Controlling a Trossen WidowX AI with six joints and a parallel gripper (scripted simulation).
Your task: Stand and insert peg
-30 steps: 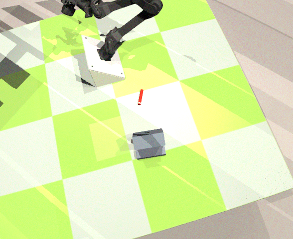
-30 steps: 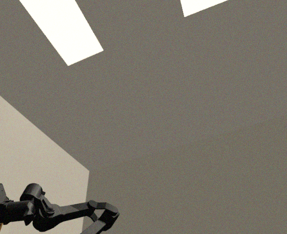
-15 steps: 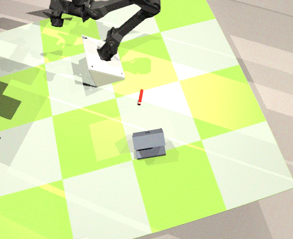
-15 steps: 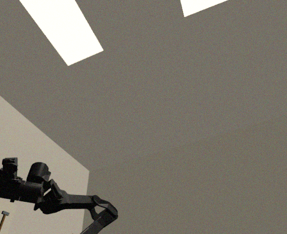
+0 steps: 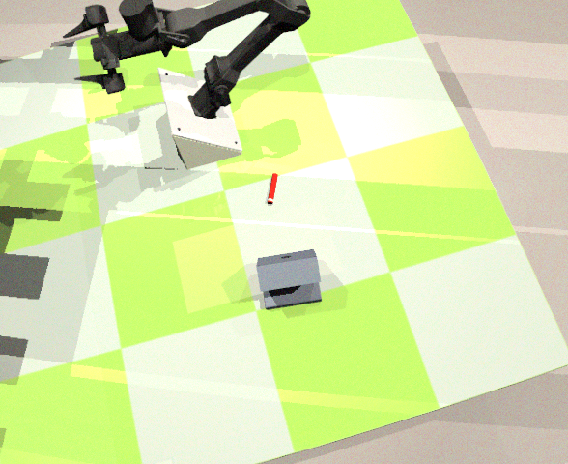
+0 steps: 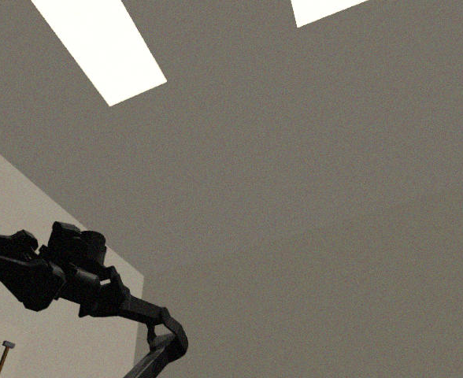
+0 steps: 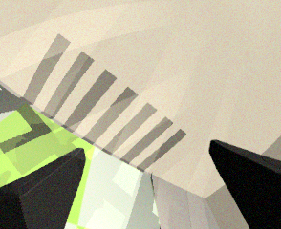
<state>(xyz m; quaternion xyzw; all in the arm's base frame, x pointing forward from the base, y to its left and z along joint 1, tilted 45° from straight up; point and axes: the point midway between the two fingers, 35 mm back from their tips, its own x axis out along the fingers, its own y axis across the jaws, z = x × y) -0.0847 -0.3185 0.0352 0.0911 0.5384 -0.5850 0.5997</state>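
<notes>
Right now the red peg is 320 mm ahead of my gripper tip, 310 mm to the left of it and 340 mm below it. Also, from my gripper tip: grey sloped panel: 550 mm ahead, 270 mm to the left, 270 mm below.
</notes>
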